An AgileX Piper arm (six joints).
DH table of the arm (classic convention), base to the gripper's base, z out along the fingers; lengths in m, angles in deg. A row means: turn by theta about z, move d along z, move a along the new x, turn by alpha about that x. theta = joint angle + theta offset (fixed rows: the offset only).
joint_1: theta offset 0; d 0.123; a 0; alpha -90
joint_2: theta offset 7.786; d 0; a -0.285; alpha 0
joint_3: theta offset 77.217; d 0; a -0.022; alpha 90
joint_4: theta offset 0; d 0.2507; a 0; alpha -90
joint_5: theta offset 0; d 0; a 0; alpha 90
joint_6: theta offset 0; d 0.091; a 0; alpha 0
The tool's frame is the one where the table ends.
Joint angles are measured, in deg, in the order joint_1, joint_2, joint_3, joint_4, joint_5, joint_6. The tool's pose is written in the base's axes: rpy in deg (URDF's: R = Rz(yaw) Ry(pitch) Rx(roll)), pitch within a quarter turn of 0, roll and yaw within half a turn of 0; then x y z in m. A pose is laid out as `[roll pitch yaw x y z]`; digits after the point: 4 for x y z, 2 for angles.
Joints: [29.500, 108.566, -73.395, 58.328, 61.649, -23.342]
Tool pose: [129.82 4.78 -159.92 0.2889 0.2418 0.2133]
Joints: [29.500, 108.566, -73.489, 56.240, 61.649, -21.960]
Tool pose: [131.52 4.11 -159.63 0.2889 0.2399 0.2116]
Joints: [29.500, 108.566, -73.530, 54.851, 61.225, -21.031]
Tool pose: [132.80 3.92 -159.77 0.2895 0.2387 0.2103]
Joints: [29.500, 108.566, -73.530, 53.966, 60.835, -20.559]
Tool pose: [133.65 3.95 -159.87 0.2900 0.2379 0.2093]
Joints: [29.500, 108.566, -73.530, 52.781, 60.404, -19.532]
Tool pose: [134.75 3.67 -160.22 0.2906 0.2368 0.2080]
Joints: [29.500, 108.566, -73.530, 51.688, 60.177, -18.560]
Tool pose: [135.70 3.30 -160.46 0.2909 0.2357 0.2069]
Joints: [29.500, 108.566, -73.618, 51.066, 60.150, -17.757]
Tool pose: [136.20 2.94 -160.71 0.2911 0.2352 0.2067]
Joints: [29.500, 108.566, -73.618, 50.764, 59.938, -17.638]
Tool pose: [136.51 3.05 -160.77 0.2914 0.2350 0.2064]
